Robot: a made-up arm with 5 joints.
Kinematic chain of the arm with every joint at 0, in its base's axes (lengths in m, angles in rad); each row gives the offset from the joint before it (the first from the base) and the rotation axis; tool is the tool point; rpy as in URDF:
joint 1: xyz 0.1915 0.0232 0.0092 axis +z
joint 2: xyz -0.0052 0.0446 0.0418 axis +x
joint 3: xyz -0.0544 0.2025 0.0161 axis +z
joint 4: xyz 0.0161 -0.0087 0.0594 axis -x
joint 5: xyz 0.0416 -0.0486 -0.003 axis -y
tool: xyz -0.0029 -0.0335 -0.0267 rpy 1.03 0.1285 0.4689
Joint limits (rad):
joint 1: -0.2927..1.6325
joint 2: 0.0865..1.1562
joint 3: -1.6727..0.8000
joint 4: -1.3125..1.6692
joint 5: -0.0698..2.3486
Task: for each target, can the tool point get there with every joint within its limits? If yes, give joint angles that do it. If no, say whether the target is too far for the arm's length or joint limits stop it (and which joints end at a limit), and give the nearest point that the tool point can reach.
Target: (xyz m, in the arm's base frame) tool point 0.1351 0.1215 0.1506
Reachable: yes | joints 0.6779 0.6203 -0.0759 -0.4567 1.9030
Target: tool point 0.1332 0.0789 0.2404
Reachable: yes | joints 0.5575 0.5030 -0.5317 1.3321 0.8396
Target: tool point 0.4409 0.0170 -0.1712
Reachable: no: joint limits stop it (at a limit: joint 1, joint 2) | nearest point 0.2681 0.2001 0.0685 | short by 0.348 m
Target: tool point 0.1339 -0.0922 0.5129
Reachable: no: too far | nearest point 0.1345 0.0056 0.3608 | short by 0.181 m
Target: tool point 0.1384 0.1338 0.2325
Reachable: yes | joints -0.0699 0.3044 -1.1698 1.4289 1.1920
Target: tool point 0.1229 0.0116 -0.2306
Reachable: no: joint limits stop it (at a limit: joint 2, joint 4) | nearest point 0.0242 -0.0051 0.0543 | short by 0.302 m
